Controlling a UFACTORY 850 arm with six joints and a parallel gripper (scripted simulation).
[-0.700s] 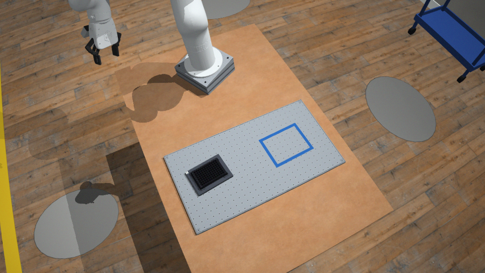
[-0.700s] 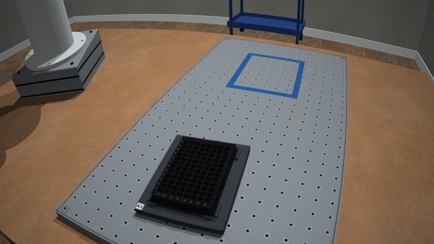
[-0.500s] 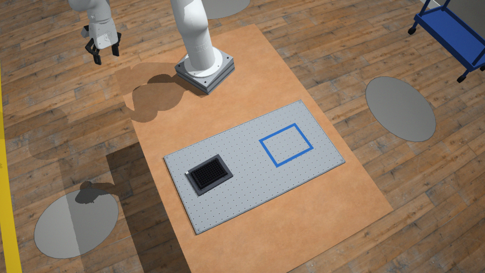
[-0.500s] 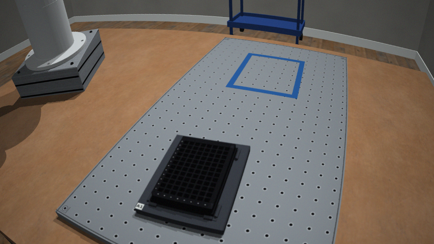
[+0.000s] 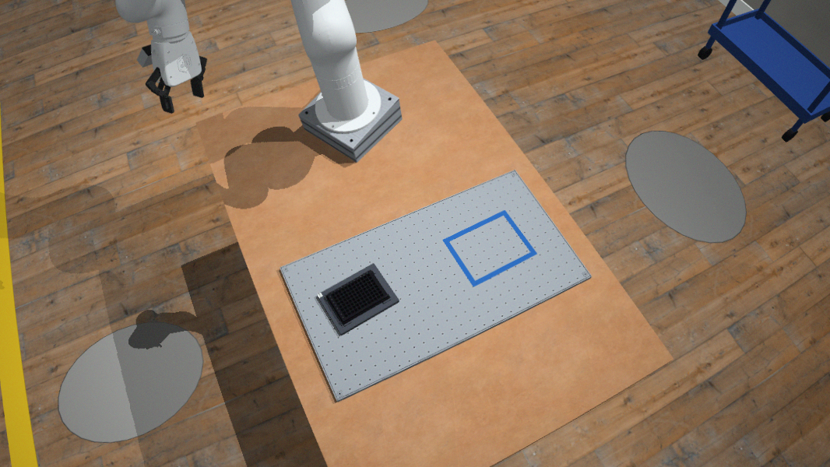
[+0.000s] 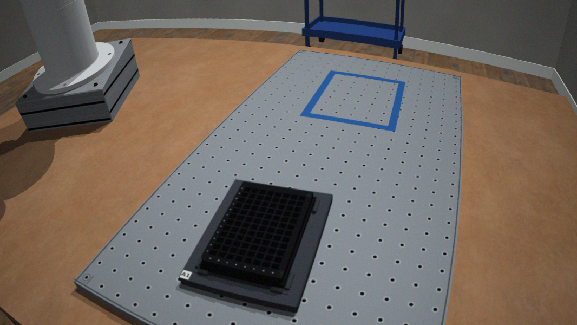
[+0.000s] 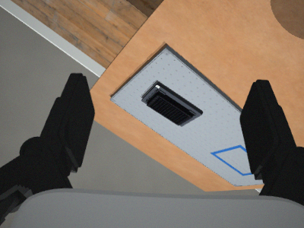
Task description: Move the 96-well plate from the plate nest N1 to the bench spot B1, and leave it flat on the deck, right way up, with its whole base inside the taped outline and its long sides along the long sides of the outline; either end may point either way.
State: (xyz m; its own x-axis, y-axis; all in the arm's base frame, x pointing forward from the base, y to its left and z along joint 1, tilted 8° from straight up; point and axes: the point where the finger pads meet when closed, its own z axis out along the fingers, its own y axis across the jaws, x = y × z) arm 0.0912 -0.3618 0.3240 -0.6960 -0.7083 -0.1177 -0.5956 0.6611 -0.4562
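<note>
Now: the black 96-well plate 44 cm ahead of my hand, 33 cm below it and 26 cm to the left of it. Also, from my hand: dark plate nest N1: 44 cm ahead, 34 cm below, 26 cm to the left.
</note>
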